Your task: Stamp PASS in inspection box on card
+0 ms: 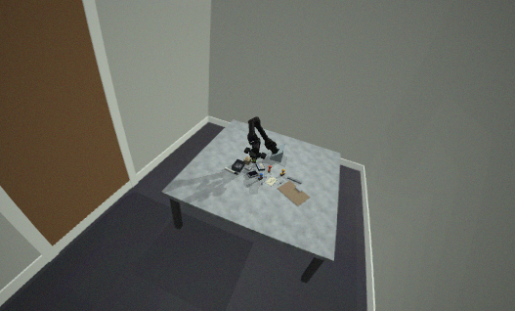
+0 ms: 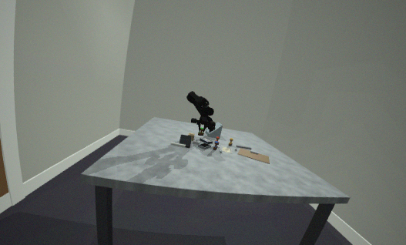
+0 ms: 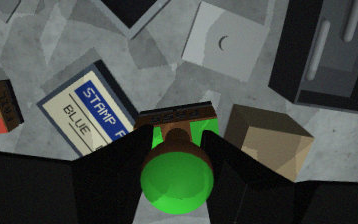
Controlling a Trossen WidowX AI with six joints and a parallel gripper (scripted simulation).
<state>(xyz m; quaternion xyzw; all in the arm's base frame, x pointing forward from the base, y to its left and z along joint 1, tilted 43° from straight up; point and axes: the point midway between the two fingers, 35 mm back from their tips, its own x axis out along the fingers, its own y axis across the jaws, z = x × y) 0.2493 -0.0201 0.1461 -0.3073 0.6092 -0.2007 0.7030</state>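
Now: gripper tip 70 mm to the left of the tan box, 60 mm above it and 30 mm past it. From my gripper tip the other things lie so: red stamp (150 mm to the left, 60 mm below, 40 mm behind); then dark tray (110 mm to the right, 80 mm ahead, 70 mm below); then green stamp (right at my gripper tip).
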